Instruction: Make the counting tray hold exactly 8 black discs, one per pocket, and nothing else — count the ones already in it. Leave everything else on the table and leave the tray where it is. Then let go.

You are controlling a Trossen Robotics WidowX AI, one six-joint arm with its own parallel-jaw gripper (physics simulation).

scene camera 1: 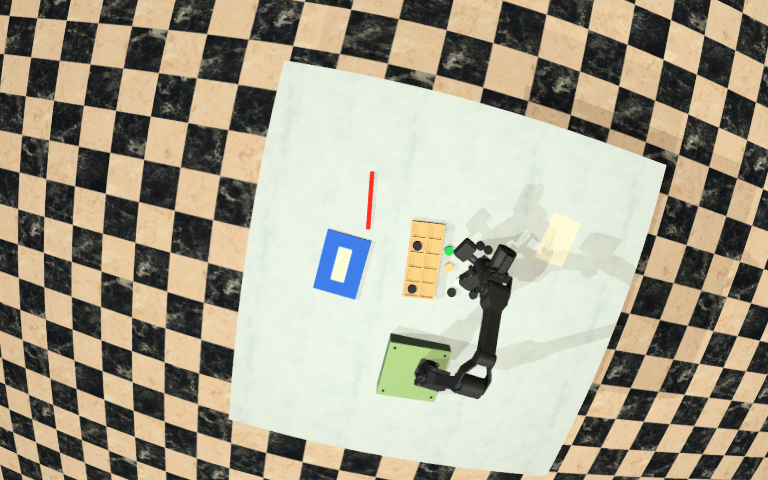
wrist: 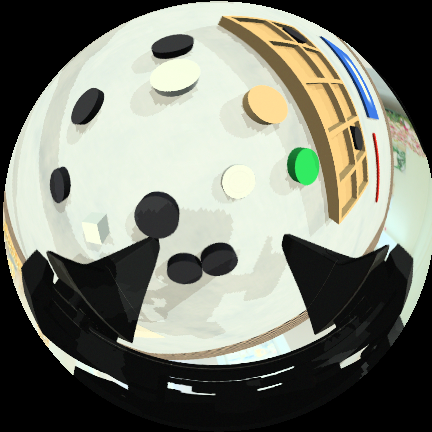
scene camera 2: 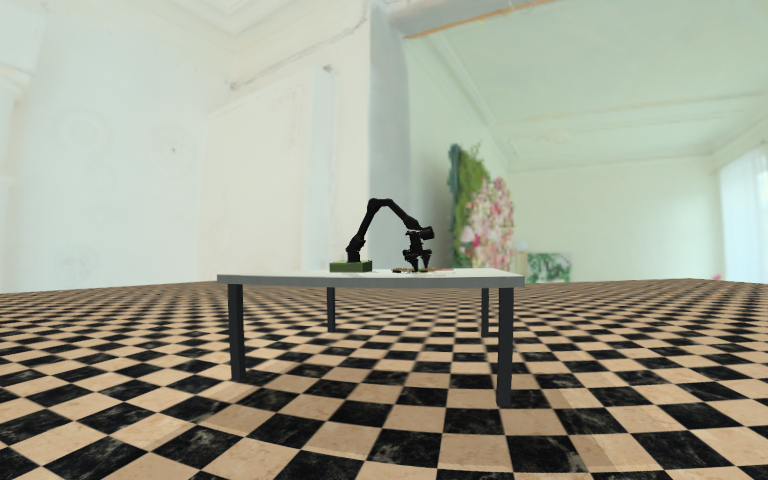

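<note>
The tan counting tray point(scene camera 1: 424, 266) point(wrist: 320, 102) has two rows of pockets. One black disc point(scene camera 1: 417, 245) point(wrist: 356, 137) and another black disc point(scene camera 1: 411, 288) point(wrist: 295, 34) sit in separate pockets of it; the other pockets look empty. Several loose black discs lie beside it, including a touching pair: one disc point(scene camera 1: 480, 245) point(wrist: 185, 268) and its neighbour point(scene camera 1: 488, 249) point(wrist: 219, 259). Another black disc point(wrist: 157, 215) lies by the left fingertip in the wrist view. My gripper point(scene camera 1: 468, 264) point(scene camera 2: 420, 267) point(wrist: 221, 241) is open and empty, low over the table, with the pair showing between its fingers.
A green disc point(scene camera 1: 449, 250) point(wrist: 303, 166), a tan disc point(scene camera 1: 449, 267) point(wrist: 267, 104), two whitish discs and a pale cube point(wrist: 95, 228) lie near the black ones. A blue plate point(scene camera 1: 325, 268), a red bar point(scene camera 1: 370, 200), a paper point(scene camera 1: 557, 239) and my green base point(scene camera 1: 399, 367) are farther off.
</note>
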